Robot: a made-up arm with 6 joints. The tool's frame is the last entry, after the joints. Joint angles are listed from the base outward.
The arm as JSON. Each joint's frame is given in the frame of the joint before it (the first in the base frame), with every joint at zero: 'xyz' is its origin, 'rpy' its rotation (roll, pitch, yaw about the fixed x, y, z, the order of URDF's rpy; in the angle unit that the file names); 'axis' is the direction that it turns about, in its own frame. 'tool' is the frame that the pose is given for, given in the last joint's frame.
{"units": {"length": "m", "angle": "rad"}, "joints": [
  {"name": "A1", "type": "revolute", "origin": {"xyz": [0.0, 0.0, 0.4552], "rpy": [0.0, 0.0, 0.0]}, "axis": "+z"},
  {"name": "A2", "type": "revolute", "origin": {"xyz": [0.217, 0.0, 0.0], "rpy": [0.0, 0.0, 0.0]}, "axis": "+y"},
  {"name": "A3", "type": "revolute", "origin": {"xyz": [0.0, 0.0, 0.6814], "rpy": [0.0, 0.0, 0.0]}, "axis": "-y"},
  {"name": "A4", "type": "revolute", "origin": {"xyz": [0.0, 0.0, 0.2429], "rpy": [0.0, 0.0, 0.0]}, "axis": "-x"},
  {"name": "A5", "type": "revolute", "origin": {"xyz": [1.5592, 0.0, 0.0], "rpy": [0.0, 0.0, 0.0]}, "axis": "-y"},
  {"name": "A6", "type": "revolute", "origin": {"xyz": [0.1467, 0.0, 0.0], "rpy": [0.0, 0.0, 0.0]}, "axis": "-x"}
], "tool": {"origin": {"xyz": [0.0, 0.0, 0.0], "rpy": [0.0, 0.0, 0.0]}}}
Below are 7 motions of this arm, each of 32 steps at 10 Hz.
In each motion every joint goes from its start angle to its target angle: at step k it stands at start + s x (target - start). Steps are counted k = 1, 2, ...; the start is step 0. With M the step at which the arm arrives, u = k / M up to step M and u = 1 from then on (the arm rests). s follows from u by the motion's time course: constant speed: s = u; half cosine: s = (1 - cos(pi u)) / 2; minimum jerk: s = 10 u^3 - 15 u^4 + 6 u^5.
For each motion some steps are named. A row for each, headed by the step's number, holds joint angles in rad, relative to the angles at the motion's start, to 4 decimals.
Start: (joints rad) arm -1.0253 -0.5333 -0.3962 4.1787 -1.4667 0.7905
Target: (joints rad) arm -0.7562 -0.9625 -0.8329 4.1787 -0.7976 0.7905
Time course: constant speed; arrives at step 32
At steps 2, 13, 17, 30, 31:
2: 0.0168 -0.0268 -0.0273 0.0000 0.0418 0.0000
13: 0.1093 -0.1744 -0.1774 0.0000 0.2718 0.0000
17: 0.1430 -0.2280 -0.2320 0.0000 0.3555 0.0000
30: 0.2523 -0.4024 -0.4094 0.0000 0.6273 0.0000
31: 0.2607 -0.4158 -0.4231 0.0000 0.6482 0.0000

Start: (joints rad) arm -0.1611 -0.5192 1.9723 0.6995 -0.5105 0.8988
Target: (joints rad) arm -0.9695 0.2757 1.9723 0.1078 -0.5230 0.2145
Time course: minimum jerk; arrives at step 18
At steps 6, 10, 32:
6: -0.1697 0.1668 0.0000 -0.1242 -0.0026 -0.1436
10: -0.4877 0.4796 0.0000 -0.3570 -0.0075 -0.4128
32: -0.8084 0.7949 0.0000 -0.5917 -0.0125 -0.6843

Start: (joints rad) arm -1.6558 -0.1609 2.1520 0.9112 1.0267 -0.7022
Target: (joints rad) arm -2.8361 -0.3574 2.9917 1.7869 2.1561 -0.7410
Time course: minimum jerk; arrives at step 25
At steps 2, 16, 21, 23, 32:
2: -0.0053 -0.0009 0.0038 0.0040 0.0051 -0.0002
16: -0.8842 -0.1472 0.6290 0.6560 0.8460 -0.0291
21: -1.1428 -0.1903 0.8130 0.8479 1.0935 -0.0376
23: -1.1750 -0.1956 0.8359 0.8717 1.1243 -0.0386
32: -1.1803 -0.1965 0.8397 0.8757 1.1294 -0.0388

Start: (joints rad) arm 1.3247 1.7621 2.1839 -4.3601 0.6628 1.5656
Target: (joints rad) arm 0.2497 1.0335 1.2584 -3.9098 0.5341 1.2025
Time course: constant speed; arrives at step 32
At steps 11, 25, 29, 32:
11: -0.3695 -0.2505 -0.3181 0.1548 -0.0442 -0.1248
25: -0.8398 -0.5692 -0.7230 0.3518 -0.1005 -0.2837
29: -0.9742 -0.6603 -0.8387 0.4081 -0.1166 -0.3291
32: -1.0750 -0.7286 -0.9255 0.4503 -0.1287 -0.3631

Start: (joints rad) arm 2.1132 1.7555 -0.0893 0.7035 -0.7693 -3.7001
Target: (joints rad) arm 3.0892 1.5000 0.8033 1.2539 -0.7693 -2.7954
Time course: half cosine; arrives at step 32
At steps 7, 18, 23, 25, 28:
7: 0.1108 -0.0290 0.1013 0.0625 0.0000 0.1027
18: 0.5832 -0.1527 0.5334 0.3289 0.0000 0.5406
23: 0.7976 -0.2088 0.7294 0.4498 0.0000 0.7393
25: 0.8652 -0.2265 0.7913 0.4879 0.0000 0.8020
28: 0.9389 -0.2458 0.8586 0.5295 0.0000 0.8703

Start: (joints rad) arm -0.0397 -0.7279 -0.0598 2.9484 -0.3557 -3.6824
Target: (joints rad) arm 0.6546 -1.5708 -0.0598 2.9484 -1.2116 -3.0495
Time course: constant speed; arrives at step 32
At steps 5, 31, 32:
5: 0.1085 -0.1317 0.0000 0.0000 -0.1337 0.0989
31: 0.6726 -0.8166 0.0000 0.0000 -0.8292 0.6131
32: 0.6943 -0.8429 0.0000 0.0000 -0.8559 0.6329

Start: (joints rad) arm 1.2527 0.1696 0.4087 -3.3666 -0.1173 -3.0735
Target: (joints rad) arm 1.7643 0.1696 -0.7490 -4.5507 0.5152 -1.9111
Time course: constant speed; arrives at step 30
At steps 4, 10, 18, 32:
4: 0.0682 0.0000 -0.1544 -0.1579 0.0843 0.1550
10: 0.1705 0.0000 -0.3859 -0.3947 0.2108 0.3875
18: 0.3070 0.0000 -0.6946 -0.7105 0.3795 0.6974
32: 0.5116 0.0000 -1.1577 -1.1841 0.6325 1.1624

